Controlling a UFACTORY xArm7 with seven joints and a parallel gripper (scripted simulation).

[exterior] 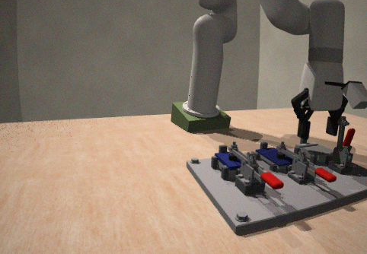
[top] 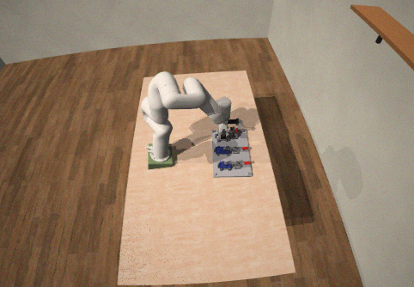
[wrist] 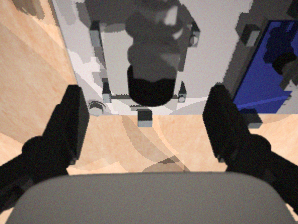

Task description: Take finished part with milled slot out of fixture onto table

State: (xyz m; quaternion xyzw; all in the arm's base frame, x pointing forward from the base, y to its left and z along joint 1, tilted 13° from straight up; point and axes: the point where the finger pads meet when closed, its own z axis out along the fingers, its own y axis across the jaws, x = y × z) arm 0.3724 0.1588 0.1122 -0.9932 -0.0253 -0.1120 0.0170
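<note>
My gripper is now 1 cm past the grey finished part and 4 cm above it. Also, from my hand: blue blank 11 cm to the right, 5 cm below; grey fixture plate 5 cm ahead, 11 cm to the right, 7 cm below.
</note>
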